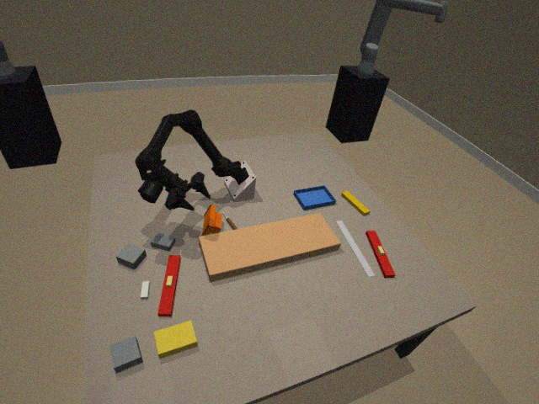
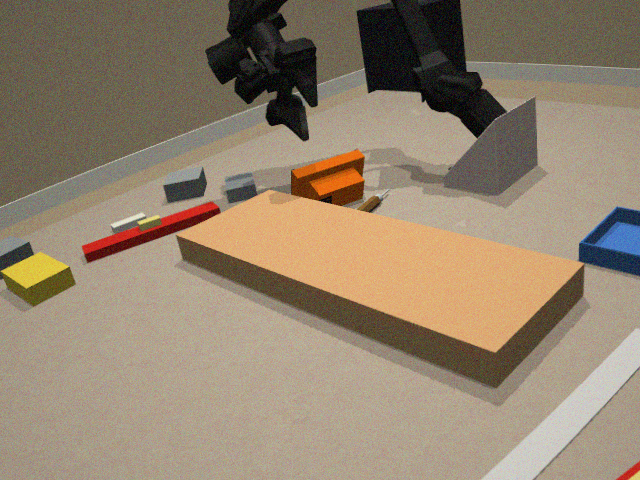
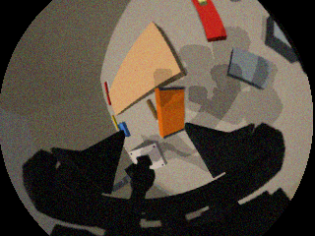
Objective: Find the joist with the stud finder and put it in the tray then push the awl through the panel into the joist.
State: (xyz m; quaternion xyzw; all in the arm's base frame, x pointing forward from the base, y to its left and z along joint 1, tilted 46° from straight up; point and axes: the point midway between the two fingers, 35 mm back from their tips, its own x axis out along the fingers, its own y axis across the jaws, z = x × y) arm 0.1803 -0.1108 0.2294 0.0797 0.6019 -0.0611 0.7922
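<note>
My gripper tip is 100 mm above the orange stud finder, 50 mm to the right of it and 30 mm short of it. Round my gripper tip: small white piece (240 mm to the right, 240 mm ahead, 120 mm below); awl (120 mm below, 110 mm to the left, 10 mm behind); yellow block (440 mm ahead, 170 mm to the right, 110 mm below).
</note>
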